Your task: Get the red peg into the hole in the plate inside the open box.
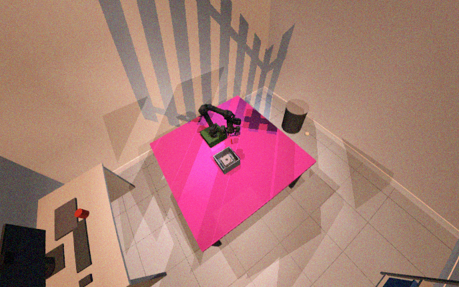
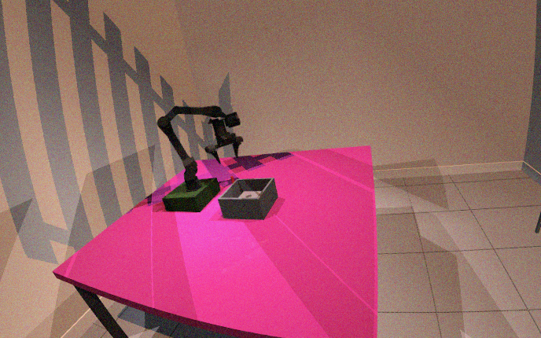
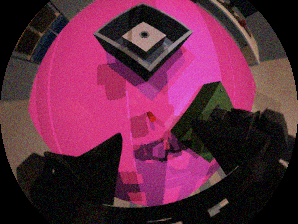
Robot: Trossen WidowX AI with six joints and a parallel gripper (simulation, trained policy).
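The red peg is 1 cm behind my gripper tip and 13 cm below it. Also, from my gripper tip: grey box: 16 cm ahead, 16 cm to the right, 14 cm below.
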